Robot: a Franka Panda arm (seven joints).
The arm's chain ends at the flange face. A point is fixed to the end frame.
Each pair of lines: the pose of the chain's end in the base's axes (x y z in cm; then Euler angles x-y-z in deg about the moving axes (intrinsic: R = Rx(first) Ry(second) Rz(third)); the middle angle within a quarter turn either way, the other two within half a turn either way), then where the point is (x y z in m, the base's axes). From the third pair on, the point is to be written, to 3 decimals.
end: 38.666 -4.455 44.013 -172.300 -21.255 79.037
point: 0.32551 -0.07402 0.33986
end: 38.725 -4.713 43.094 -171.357 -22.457 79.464
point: 0.32382 -0.07499 0.33163
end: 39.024 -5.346 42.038 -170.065 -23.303 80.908
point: 0.324 -0.079 0.322
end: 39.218 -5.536 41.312 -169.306 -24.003 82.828
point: 0.324 -0.079 0.316
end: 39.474 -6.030 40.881 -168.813 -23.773 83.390
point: 0.327 -0.083 0.311
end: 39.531 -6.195 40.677 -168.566 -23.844 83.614
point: 0.327 -0.084 0.309
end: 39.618 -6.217 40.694 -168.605 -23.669 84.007
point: 0.328 -0.084 0.309
